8 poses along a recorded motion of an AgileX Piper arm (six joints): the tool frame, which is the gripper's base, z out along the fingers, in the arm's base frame.
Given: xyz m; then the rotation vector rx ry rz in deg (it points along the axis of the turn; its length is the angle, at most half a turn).
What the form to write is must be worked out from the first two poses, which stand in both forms.
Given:
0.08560 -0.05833 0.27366 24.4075 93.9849 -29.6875
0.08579 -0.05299 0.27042 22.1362 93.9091 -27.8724
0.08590 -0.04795 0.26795 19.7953 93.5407 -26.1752
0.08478 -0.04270 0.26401 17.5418 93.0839 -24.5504
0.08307 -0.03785 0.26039 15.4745 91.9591 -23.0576
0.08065 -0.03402 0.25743 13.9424 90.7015 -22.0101
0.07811 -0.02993 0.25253 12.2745 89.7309 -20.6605
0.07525 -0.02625 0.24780 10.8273 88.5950 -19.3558
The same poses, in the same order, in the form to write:
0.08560 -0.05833 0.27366 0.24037 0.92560 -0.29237 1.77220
0.08579 -0.05299 0.27042 0.22042 0.93509 -0.27754 1.75280
0.08590 -0.04795 0.26795 0.19969 0.94361 -0.26405 1.73015
0.08478 -0.04270 0.26401 0.17927 0.95127 -0.25089 1.70784
0.08307 -0.03785 0.26039 0.16109 0.95731 -0.24003 1.67657
0.08065 -0.03402 0.25743 0.14774 0.96113 -0.23323 1.64706
0.07811 -0.02993 0.25253 0.13214 0.96596 -0.22241 1.62129
0.07525 -0.02625 0.24780 0.11855 0.97007 -0.21194 1.59399

